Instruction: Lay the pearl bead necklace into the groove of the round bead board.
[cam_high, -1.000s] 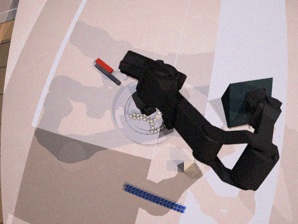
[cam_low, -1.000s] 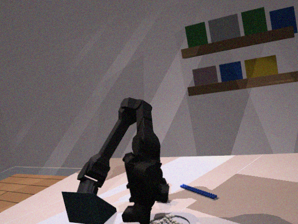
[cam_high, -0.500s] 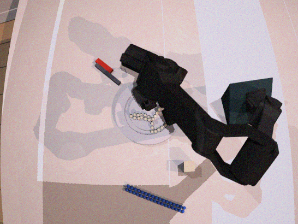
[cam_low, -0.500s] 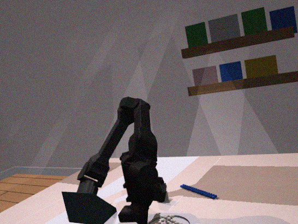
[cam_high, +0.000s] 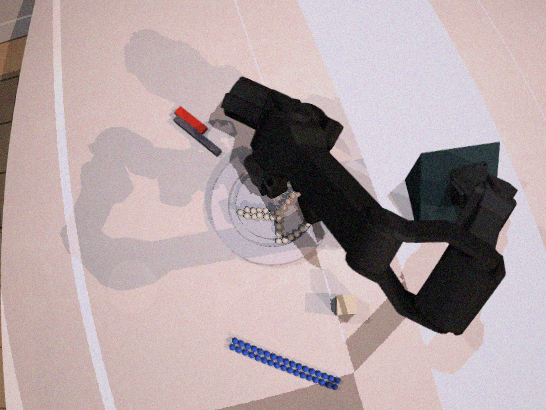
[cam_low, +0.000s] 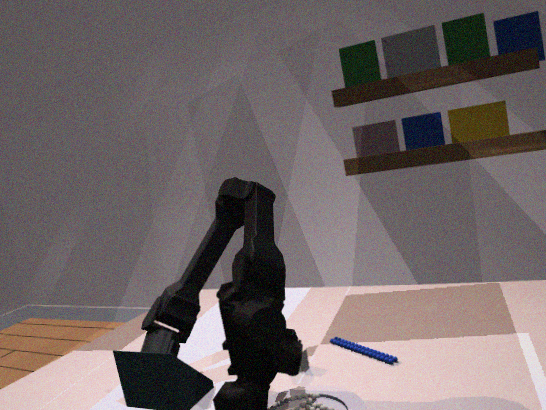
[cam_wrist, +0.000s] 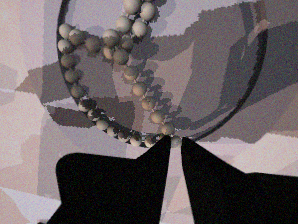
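Right now the round bead board is 60 mm ahead of my gripper tip, 30 mm to the left of it and 10 mm below it. The rest, counted from my gripper tip: small beige cube 220 mm to the left, 20 mm behind; then grey block 170 mm ahead, 140 mm to the right, 10 mm below.
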